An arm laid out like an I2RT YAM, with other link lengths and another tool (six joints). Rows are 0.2 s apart.
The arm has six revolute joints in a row. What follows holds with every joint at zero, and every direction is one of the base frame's.
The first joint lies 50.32 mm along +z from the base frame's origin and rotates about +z.
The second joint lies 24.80 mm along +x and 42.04 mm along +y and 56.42 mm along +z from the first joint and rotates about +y.
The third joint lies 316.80 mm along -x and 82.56 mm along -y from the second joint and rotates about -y.
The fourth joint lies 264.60 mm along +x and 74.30 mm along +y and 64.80 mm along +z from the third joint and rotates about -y.
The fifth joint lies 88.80 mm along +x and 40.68 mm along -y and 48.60 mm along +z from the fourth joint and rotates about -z.
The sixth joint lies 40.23 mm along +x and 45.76 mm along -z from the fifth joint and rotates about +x.
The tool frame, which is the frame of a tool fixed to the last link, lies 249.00 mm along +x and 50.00 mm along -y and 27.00 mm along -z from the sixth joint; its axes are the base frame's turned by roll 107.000, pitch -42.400 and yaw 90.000 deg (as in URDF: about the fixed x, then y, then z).
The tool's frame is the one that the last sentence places.
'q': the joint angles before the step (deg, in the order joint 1, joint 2, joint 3, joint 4, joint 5, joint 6). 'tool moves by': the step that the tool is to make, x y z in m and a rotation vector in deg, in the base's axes. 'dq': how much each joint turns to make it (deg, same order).
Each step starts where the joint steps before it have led.
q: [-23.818 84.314 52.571 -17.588 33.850 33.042]
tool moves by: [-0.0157 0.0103 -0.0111 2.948 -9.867 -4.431]
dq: [-2.449 -6.426 -7.567 5.027 -3.695 7.186]
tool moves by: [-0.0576 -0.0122 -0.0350 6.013 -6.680 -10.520]
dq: [-10.276 -3.434 -6.508 2.460 -5.984 6.956]
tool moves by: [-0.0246 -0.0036 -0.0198 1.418 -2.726 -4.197]
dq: [-4.325 -1.064 -4.650 4.029 -2.105 2.030]
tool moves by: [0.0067 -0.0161 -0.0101 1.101 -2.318 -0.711]
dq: [-3.418 3.780 0.351 4.479 -3.595 -0.252]
